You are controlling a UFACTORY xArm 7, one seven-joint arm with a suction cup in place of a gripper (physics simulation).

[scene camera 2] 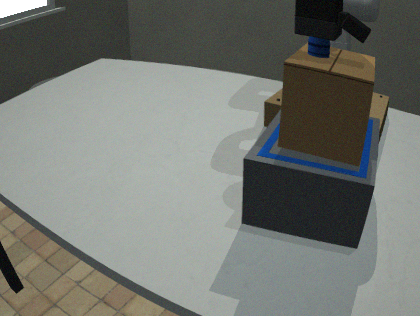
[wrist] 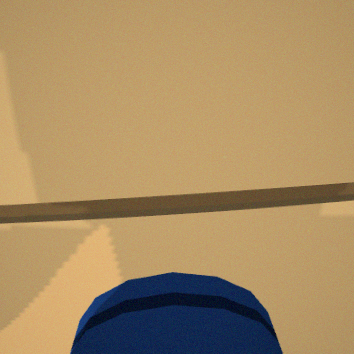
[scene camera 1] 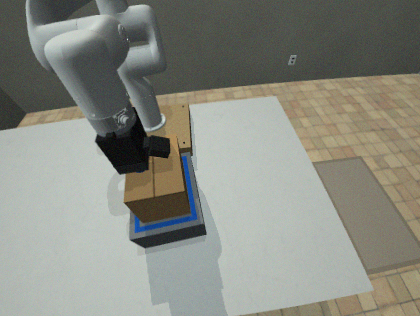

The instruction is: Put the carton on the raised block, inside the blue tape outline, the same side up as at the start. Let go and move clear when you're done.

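Where they show: end effector, tool point: (scene camera 2: 318, 62) (wrist: 173, 289); arm's base, origin of the base link: (scene camera 1: 152, 122).
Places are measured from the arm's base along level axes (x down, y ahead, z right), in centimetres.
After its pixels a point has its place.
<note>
The brown carton (scene camera 1: 165, 207) @(y 46.9, x -13.7, z -10.0 cm) (scene camera 2: 325, 112) @(y 47.0, x -13.9, z -9.0 cm) (wrist: 200, 125) stands upright, its seamed top facing up, over the raised dark grey block (scene camera 1: 170, 237) @(y 50.5, x -0.1, z -8.0 cm) (scene camera 2: 305, 205) @(y 50.5, x -0.3, z -8.4 cm). The blue tape outline (scene camera 1: 190, 187) @(y 38.5, x -6.1, z -15.6 cm) (scene camera 2: 320, 165) @(y 48.1, x -6.1, z -9.3 cm) shows around its base on the front and right, and partly on the left in scene camera 2. Whether the base touches the block or hangs slightly above it, I cannot tell. My suction cup (scene camera 1: 141, 171) (scene camera 2: 319, 48) (wrist: 175, 325) is pressed on the carton's top, off to one side of the seam, and holds it. The back of the outline is hidden.
A light brown board (scene camera 1: 180, 120) @(y 0.9, x 0.3, z -12.8 cm) (scene camera 2: 272, 111) @(y 16.8, x 1.5, z 10.4 cm) with dark holes lies behind the block, near the arm's base. The block stands on the white table (scene camera 1: 280, 210) @(y 45.7, x 5.9, z -44.1 cm) (scene camera 2: 150, 150) @(y 38.6, x 5.9, z 29.5 cm). A grey-brown mat (scene camera 1: 370, 215) lies on the tiled floor to the right in scene camera 1.
</note>
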